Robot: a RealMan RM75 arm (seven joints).
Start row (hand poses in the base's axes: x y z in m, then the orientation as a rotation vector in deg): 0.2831, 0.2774, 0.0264, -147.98, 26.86, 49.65
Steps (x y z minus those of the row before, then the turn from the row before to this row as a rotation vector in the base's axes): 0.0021, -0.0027, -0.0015, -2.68, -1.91, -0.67; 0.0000, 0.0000, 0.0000, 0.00, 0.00, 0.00; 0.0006, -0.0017, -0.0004, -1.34, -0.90, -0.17; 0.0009, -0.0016, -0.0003, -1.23, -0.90, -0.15; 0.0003, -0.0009, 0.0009, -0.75, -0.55, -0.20; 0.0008, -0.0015, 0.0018, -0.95, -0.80, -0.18; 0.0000, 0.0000, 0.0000, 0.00, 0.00, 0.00; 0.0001, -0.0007, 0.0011, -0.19, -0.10, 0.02; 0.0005, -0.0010, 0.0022, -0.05, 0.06, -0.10; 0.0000, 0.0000, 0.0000, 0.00, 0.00, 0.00; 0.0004, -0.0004, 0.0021, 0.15, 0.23, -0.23
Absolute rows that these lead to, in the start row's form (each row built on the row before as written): 0.2852, 0.2747, 0.0249, -150.68, 28.63, 46.79; 0.2852, 0.2747, 0.0249, -150.68, 28.63, 46.79; 0.2858, 0.2730, 0.0245, -152.07, 29.33, 45.45; 0.2867, 0.2714, 0.0242, -153.36, 29.94, 44.10; 0.2870, 0.2705, 0.0251, -154.09, 30.46, 43.24; 0.2878, 0.2690, 0.0269, -155.06, 30.99, 42.01; 0.2878, 0.2690, 0.0269, -155.06, 30.99, 42.01; 0.2879, 0.2683, 0.0280, -155.27, 31.04, 41.86; 0.2884, 0.2673, 0.0302, -155.26, 31.21, 41.91; 0.2884, 0.2673, 0.0302, -155.26, 31.21, 41.91; 0.2888, 0.2669, 0.0323, -154.96, 31.49, 42.18
